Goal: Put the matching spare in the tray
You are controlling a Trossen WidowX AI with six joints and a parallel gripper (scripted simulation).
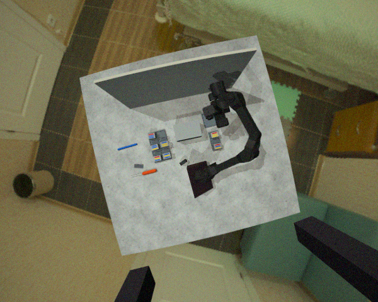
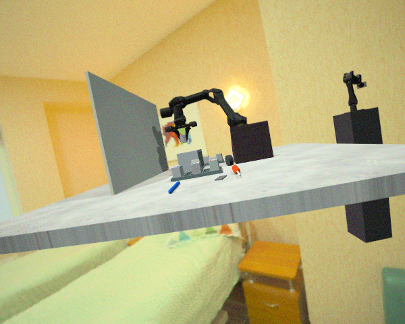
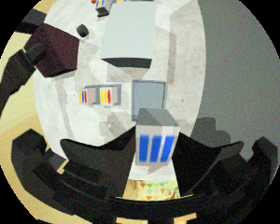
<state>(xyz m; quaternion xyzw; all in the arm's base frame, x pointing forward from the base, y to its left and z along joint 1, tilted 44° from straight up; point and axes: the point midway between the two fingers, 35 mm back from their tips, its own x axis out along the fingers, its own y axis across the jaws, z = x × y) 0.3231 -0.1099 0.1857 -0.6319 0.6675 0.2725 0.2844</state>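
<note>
Now: gripper tip 160 mm above the dark grey tray. From my gripper tip the other things lie so: blue pen 600 mm to the left, 160 mm below, 10 mm behind; grey rack 390 mm to the left, 150 mm below, 70 mm behind; grey panel 200 mm ahead, 160 mm to the left, 60 mm above.
</note>
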